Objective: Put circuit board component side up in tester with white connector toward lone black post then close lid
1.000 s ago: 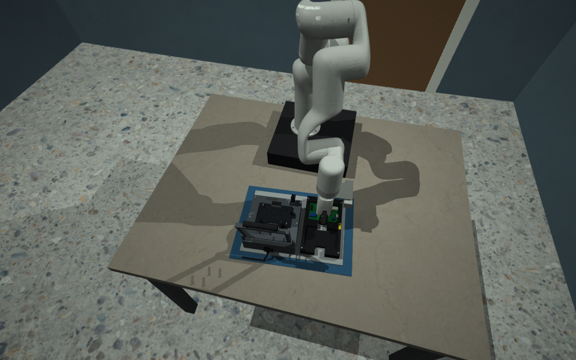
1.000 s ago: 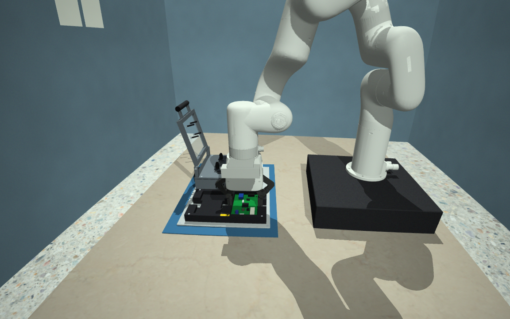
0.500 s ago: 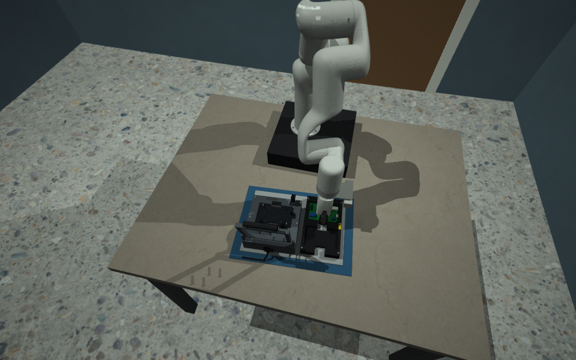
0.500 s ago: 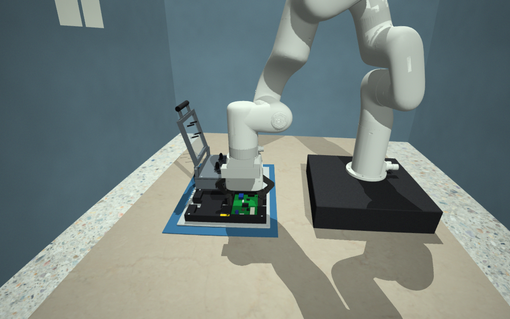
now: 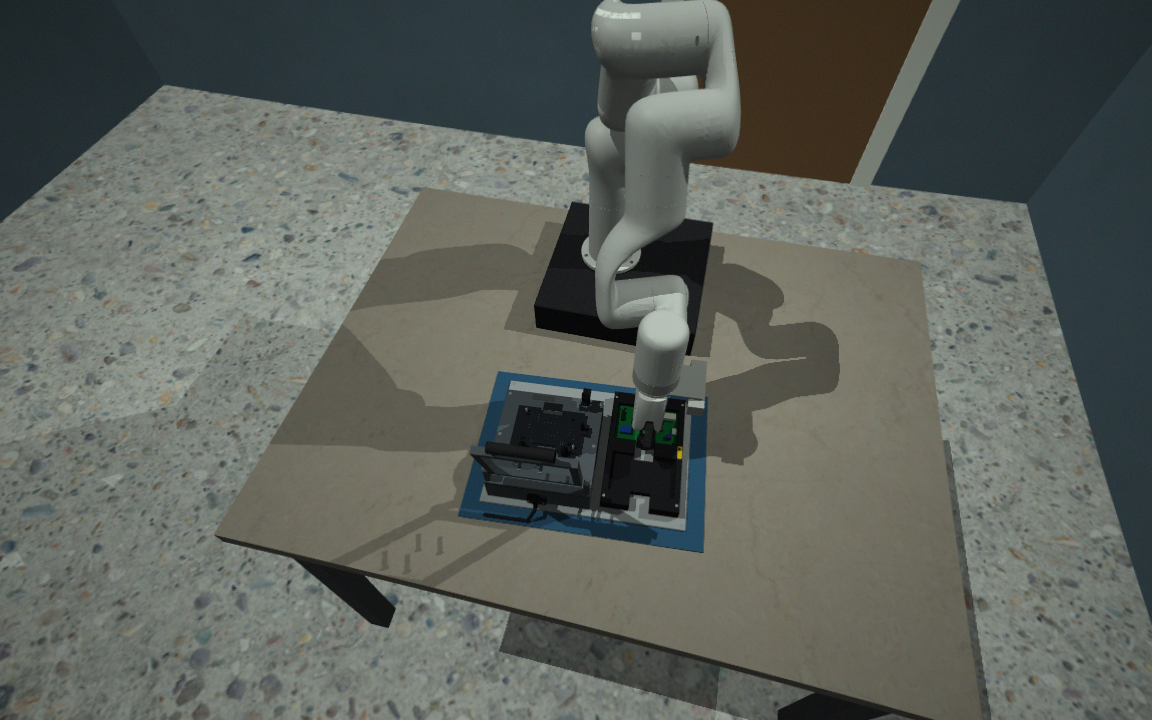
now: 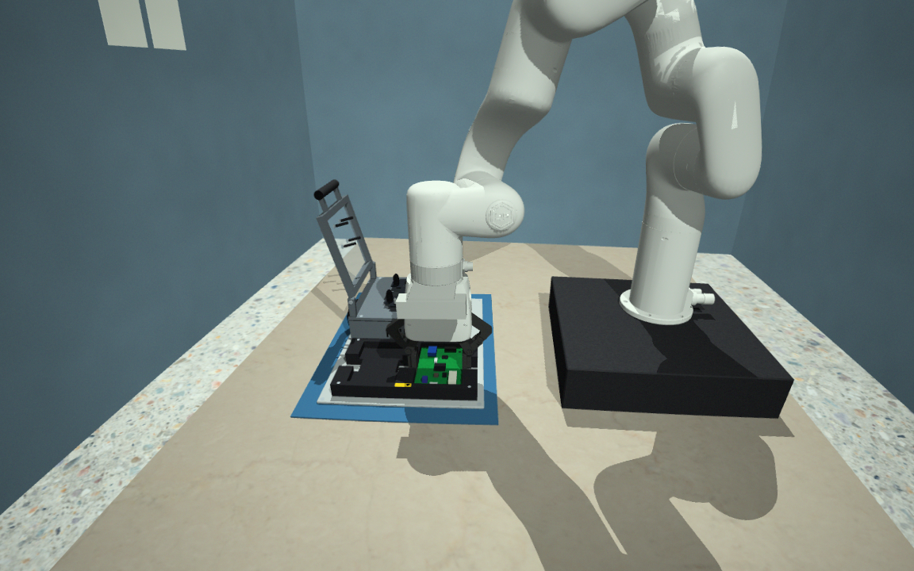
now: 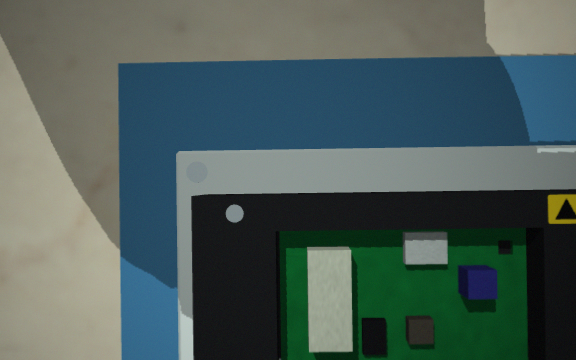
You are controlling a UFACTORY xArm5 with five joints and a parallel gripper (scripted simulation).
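Right now the grey tester is 13 cm to the right of my hand, 10 cm ahead of it and 9 cm above it. Round my hand: framed lid (19 cm ahead, 16 cm to the right, 16 cm above); green circuit board (right at my hand); black nest (16 cm to the right, 8 cm ahead, 5 cm above).
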